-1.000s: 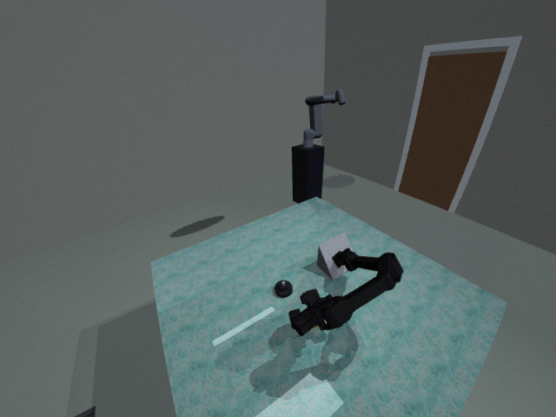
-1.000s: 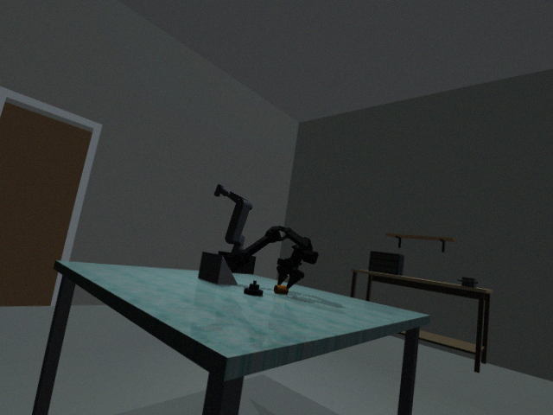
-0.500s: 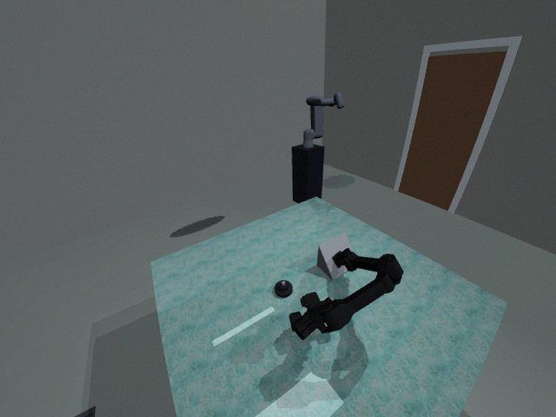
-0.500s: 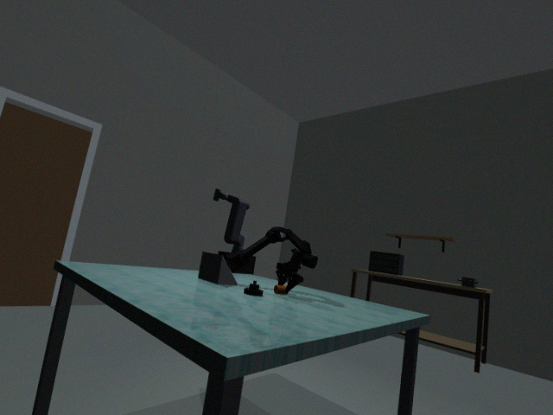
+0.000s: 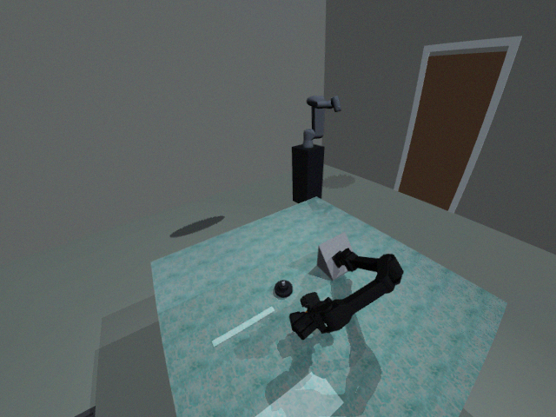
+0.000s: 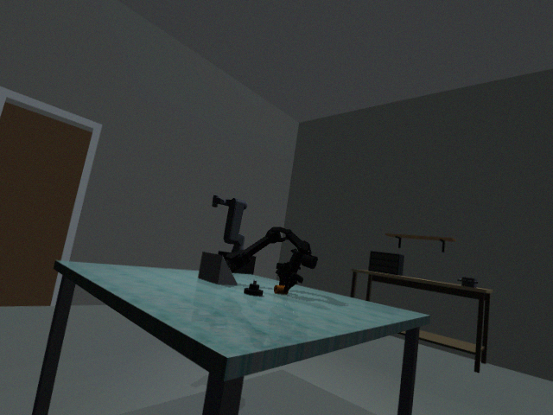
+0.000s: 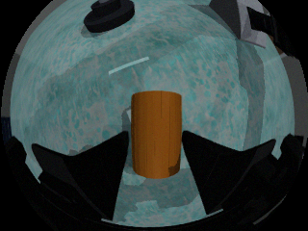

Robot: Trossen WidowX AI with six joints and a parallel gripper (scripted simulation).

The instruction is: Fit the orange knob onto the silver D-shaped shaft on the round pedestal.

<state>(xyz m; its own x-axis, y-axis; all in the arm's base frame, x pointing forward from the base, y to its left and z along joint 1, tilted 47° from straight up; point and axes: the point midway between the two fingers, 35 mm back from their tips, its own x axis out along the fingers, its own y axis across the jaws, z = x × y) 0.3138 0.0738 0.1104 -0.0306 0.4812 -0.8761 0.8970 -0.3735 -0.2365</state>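
Now: the round black pedestal 19 cm to the right of my gripper tip, 2 cm above it and 1 cm behind it. From my gripper tip the other things lie so: orange knob (1 cm to the left, 1 cm above).
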